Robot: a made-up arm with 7 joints. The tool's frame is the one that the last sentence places.
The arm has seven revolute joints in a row. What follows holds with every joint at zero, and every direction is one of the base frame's. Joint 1 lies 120 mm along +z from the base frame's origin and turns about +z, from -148.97 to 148.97 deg. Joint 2 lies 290 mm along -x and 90 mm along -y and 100 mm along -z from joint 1 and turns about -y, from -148.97 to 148.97 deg. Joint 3 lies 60 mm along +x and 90 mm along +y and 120 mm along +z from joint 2 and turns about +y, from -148.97 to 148.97 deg. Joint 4 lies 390 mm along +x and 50 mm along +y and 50 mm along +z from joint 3 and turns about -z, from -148.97 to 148.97 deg. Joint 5 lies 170 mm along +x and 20 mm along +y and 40 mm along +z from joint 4 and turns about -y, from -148.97 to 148.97 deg. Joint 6 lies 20 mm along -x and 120 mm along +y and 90 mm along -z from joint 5 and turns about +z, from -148.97 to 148.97 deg. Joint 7 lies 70 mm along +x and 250 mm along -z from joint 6 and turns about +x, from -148.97 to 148.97 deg. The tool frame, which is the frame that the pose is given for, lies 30 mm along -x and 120 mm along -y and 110 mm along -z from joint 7; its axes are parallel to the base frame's.
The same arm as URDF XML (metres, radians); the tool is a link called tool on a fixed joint. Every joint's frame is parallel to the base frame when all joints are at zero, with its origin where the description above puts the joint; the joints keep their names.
<robot name="arm">
  <joint name="tool_joint" type="fixed">
    <parent link="link7"/>
    <child link="tool"/>
    <origin xyz="-0.03 -0.12 -0.11" rpy="0 0 0"/>
  </joint>
  <joint name="joint 7" type="revolute">
    <parent link="link6"/>
    <child link="link7"/>
    <origin xyz="0.07 0 -0.25" rpy="0 0 0"/>
    <axis xyz="1 0 0"/>
    <limit lower="-2.6" upper="2.6"/>
  </joint>
  <joint name="joint 6" type="revolute">
    <parent link="link5"/>
    <child link="link6"/>
    <origin xyz="-0.02 0.12 -0.09" rpy="0 0 0"/>
    <axis xyz="0 0 1"/>
    <limit lower="-2.6" upper="2.6"/>
  </joint>
  <joint name="joint 5" type="revolute">
    <parent link="link4"/>
    <child link="link5"/>
    <origin xyz="0.17 0.02 0.04" rpy="0 0 0"/>
    <axis xyz="0 -1 0"/>
    <limit lower="-2.6" upper="2.6"/>
  </joint>
  <joint name="joint 4" type="revolute">
    <parent link="link3"/>
    <child link="link4"/>
    <origin xyz="0.39 0.05 0.05" rpy="0 0 0"/>
    <axis xyz="0 0 -1"/>
    <limit lower="-2.6" upper="2.6"/>
  </joint>
  <joint name="joint 3" type="revolute">
    <parent link="link2"/>
    <child link="link3"/>
    <origin xyz="0.06 0.09 0.12" rpy="0 0 0"/>
    <axis xyz="0 1 0"/>
    <limit lower="-2.6" upper="2.6"/>
  </joint>
  <joint name="joint 2" type="revolute">
    <parent link="link1"/>
    <child link="link2"/>
    <origin xyz="-0.29 -0.09 -0.1" rpy="0 0 0"/>
    <axis xyz="0 -1 0"/>
    <limit lower="-2.6" upper="2.6"/>
  </joint>
  <joint name="joint 1" type="revolute">
    <parent link="base_link"/>
    <child link="link1"/>
    <origin xyz="0 0 0.12" rpy="0 0 0"/>
    <axis xyz="0 0 1"/>
    <limit lower="-2.6" upper="2.6"/>
  </joint>
  <link name="base_link"/>
  <link name="link1"/>
  <link name="link2"/>
  <link name="link3"/>
  <link name="link4"/>
  <link name="link5"/>
  <link name="link6"/>
  <link name="link7"/>
  <link name="tool"/>
</robot>

